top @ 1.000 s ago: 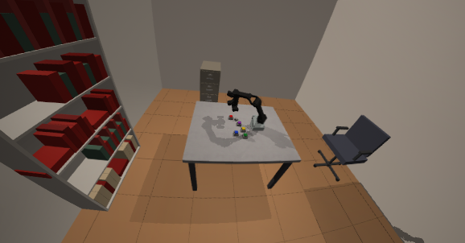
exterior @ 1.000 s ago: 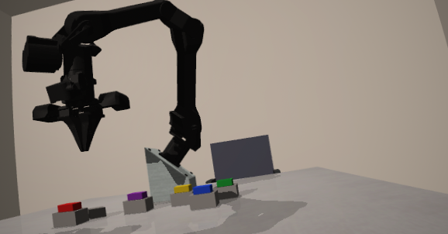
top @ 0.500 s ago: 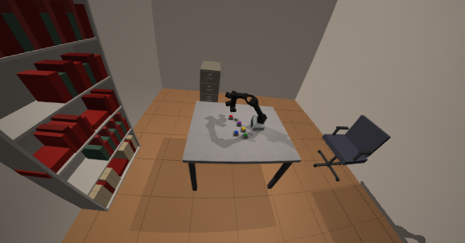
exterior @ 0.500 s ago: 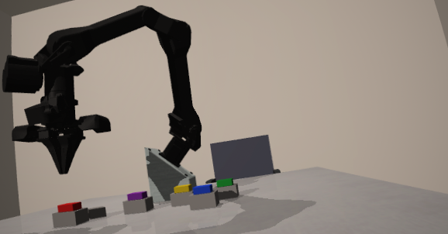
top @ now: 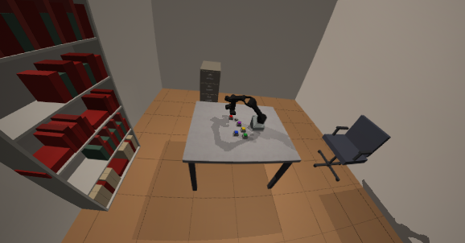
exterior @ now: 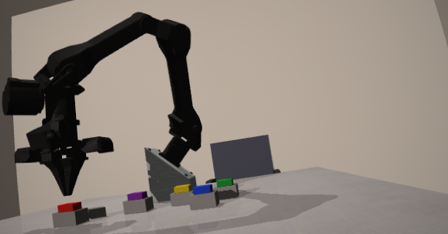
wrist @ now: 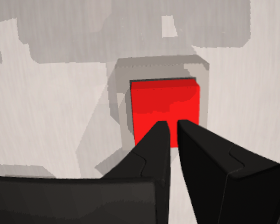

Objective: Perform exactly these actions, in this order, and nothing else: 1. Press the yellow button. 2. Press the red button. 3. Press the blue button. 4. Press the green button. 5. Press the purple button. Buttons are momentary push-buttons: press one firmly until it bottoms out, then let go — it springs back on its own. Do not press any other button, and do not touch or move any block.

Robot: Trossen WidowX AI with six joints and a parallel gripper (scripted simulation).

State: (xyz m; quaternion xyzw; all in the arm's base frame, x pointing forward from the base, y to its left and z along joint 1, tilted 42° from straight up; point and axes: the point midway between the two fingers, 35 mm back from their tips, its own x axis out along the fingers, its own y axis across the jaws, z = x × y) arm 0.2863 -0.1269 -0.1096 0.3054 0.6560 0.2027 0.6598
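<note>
Right now my gripper tip is 20 mm above the red button. The rest, counted from my gripper tip: yellow button: 210 mm to the left, 90 mm behind, 20 mm below; small block: 60 mm behind, 40 mm below, 30 mm to the left; purple button: 120 mm to the left, 70 mm behind, 20 mm below.
</note>
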